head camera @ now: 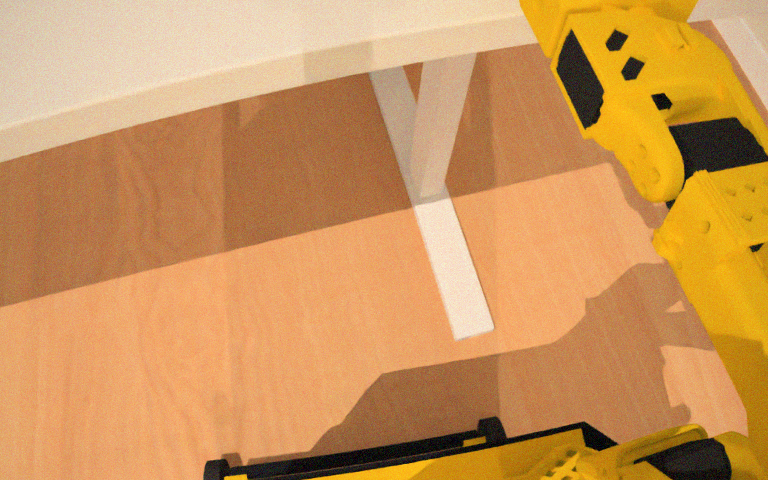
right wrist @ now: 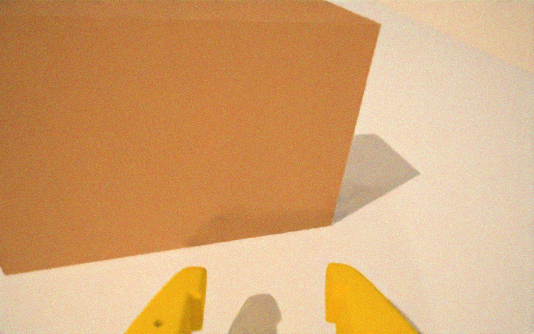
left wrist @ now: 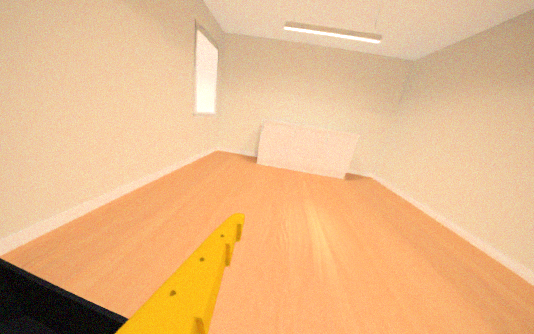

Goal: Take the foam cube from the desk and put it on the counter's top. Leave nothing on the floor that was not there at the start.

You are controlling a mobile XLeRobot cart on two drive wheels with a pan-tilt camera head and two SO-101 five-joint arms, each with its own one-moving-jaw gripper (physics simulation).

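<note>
The foam cube does not show in any of the views. In the right wrist view my right gripper (right wrist: 266,272) is open, its two jaws apart over the pale desk (right wrist: 450,150) with nothing between them. The desk (head camera: 169,50) also crosses the top of the head camera view; the right gripper is cut off there. In the left wrist view one notched jaw of my left gripper (left wrist: 239,222) shows, so it is fully open, pointing out over the floor. A pale, low block that looks like the counter (left wrist: 307,150) stands at the far wall.
A large brown box (right wrist: 175,130) stands on the desk just beyond the right gripper's tips. In the head camera view a white desk leg and foot (head camera: 458,271) reach over the wooden floor (head camera: 283,294). The cart's black and yellow edge (head camera: 362,452) is at the bottom, the right arm (head camera: 730,254) at the right.
</note>
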